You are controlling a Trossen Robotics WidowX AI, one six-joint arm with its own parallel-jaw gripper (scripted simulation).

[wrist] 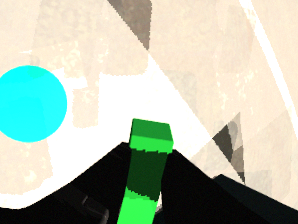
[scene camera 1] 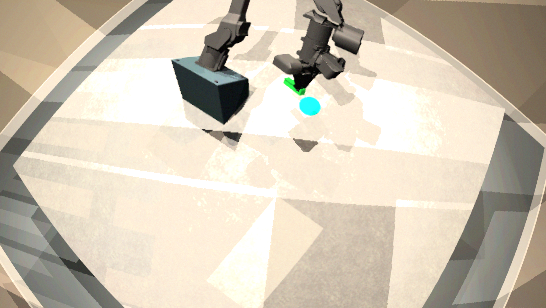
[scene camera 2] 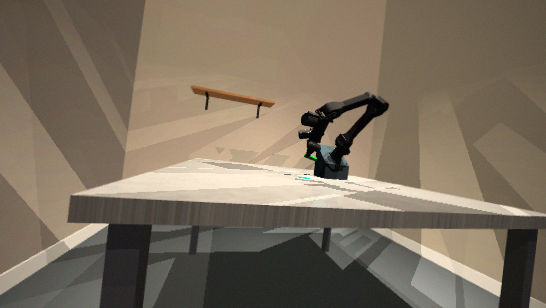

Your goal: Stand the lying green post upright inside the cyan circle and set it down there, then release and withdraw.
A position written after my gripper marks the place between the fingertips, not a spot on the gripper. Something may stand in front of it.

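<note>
There's a green post held in my gripper (scene camera 1: pixel 299 90), and you'd find that same gripper (wrist: pixel 146 154) in the other view too.
</note>
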